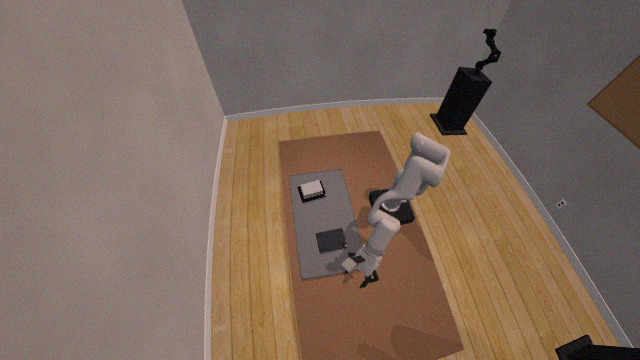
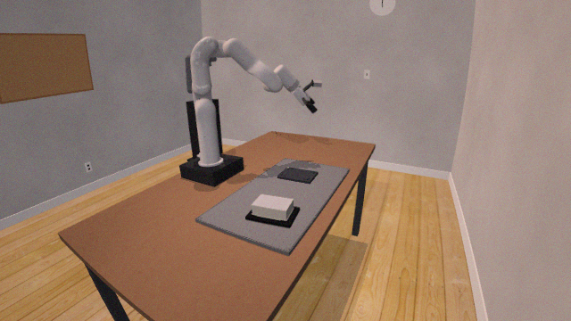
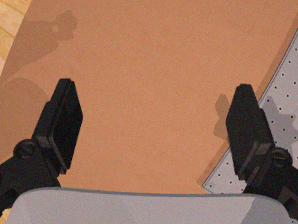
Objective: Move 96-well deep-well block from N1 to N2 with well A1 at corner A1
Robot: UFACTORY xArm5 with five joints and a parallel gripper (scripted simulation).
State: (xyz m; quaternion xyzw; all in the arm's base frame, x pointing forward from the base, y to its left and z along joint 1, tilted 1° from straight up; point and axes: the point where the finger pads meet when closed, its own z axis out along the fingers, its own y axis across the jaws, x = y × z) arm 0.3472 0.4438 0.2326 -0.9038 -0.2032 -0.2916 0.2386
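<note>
My gripper is now 610 mm to the left of the white deep-well block, 260 mm above it and 140 mm short of it.
</note>
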